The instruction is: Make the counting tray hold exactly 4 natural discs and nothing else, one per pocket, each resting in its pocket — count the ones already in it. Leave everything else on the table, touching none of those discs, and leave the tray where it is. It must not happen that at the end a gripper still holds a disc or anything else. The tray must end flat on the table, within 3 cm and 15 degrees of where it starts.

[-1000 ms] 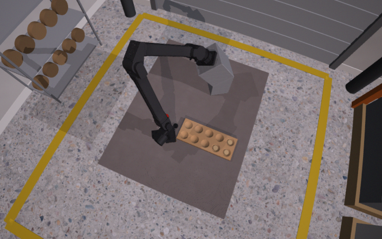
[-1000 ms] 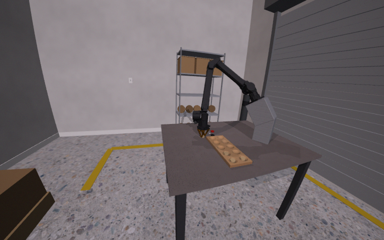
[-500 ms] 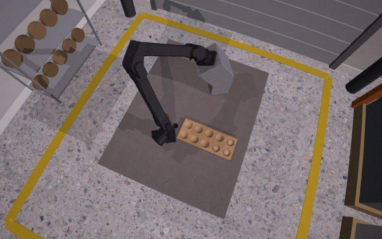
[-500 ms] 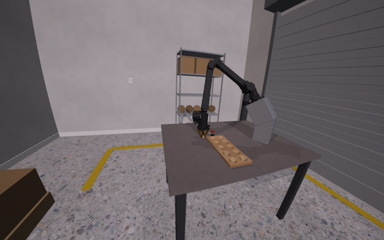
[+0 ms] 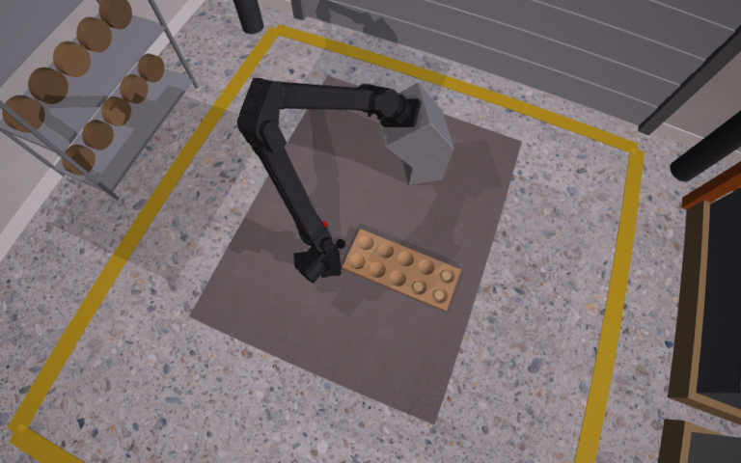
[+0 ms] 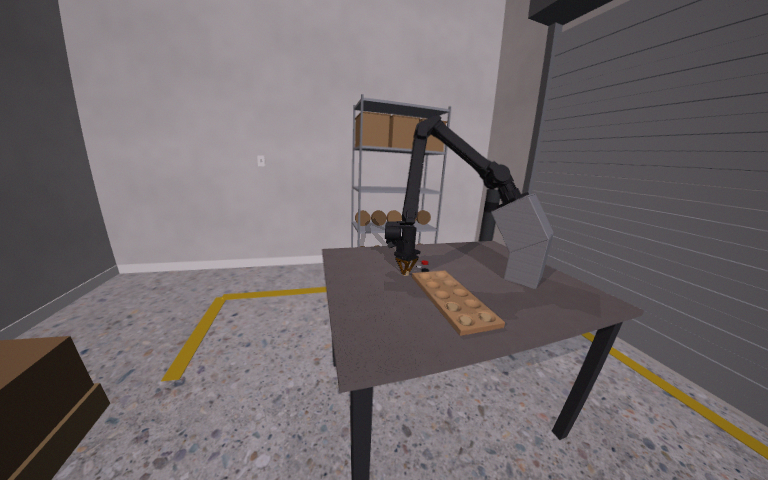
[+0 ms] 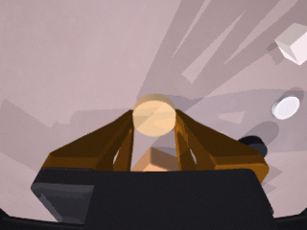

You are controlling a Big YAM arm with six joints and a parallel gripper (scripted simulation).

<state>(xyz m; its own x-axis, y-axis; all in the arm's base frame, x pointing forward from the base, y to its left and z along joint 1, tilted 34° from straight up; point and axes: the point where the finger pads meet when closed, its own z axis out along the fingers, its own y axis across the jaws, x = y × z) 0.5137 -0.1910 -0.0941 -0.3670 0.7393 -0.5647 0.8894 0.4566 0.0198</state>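
My gripper is now 60 mm past the wooden counting tray and 230 mm to the right of it. From my hand the other things lie so: white cube (60 mm behind, 90 mm to the right); then white disc (100 mm behind, 50 mm to the right, 10 mm below); then black piece (100 mm behind, 10 mm below).
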